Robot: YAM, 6 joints.
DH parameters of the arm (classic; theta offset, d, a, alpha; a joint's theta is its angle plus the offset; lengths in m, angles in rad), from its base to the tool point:
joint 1: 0 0.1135 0.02 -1.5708
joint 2: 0 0 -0.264 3.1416
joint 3: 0.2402 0 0.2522 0
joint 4: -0.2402 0 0.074 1.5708
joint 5: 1.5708 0 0 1.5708
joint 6: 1.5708 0.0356 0 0
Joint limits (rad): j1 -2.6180..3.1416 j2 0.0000..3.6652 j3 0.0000..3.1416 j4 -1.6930..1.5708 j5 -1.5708..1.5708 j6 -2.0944..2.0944
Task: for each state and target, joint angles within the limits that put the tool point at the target. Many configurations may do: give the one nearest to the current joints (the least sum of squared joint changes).
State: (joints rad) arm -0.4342 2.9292 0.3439 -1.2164 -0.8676 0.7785
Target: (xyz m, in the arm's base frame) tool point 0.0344 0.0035 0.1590
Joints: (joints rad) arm -0.5436 2.9300 0.0000 -1.5511 -0.6235 0.7785
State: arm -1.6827 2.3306 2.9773 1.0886 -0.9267 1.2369
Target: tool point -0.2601 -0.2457 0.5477
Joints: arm -2.4646 2.5129 3.1410 1.3745 -0.9322 1.2369
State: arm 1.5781 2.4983 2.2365 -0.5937 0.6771 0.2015
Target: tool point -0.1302 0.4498 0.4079
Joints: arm 1.9008 2.0865 2.2990 -0.6779 0.6868 0.2015
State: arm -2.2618 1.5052 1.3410 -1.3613 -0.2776 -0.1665
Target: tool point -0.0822 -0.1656 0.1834
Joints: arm -2.0868 1.5327 0.8780 -1.4628 -0.2908 -0.1665
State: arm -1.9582 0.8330 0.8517 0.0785 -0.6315 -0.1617
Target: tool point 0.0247 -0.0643 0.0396
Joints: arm -1.5188 1.4166 0.0000 -0.2604 -0.6423 -0.1617
